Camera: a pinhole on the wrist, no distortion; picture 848 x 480 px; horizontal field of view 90.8 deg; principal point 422.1 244.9 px. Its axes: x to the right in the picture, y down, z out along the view. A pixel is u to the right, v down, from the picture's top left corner.
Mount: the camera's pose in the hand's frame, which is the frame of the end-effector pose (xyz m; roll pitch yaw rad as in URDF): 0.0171 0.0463 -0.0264 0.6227 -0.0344 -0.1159
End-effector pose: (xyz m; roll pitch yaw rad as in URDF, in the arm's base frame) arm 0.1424 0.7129 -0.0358 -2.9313 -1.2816 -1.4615
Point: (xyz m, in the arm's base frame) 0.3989 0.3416 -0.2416
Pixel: 370 369
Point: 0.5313 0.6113 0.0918
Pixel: 641 37
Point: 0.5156 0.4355 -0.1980
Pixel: 398 246
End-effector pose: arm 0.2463 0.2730 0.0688 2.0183 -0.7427 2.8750
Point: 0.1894 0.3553 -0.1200
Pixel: 323 141
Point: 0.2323 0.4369 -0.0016
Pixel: 404 386
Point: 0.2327 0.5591 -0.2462
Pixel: 303 305
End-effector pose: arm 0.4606 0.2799 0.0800 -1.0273 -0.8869 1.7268
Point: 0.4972 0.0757 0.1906
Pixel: 377 52
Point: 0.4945 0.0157 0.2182
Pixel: 374 71
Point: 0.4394 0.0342 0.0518
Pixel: 138 163
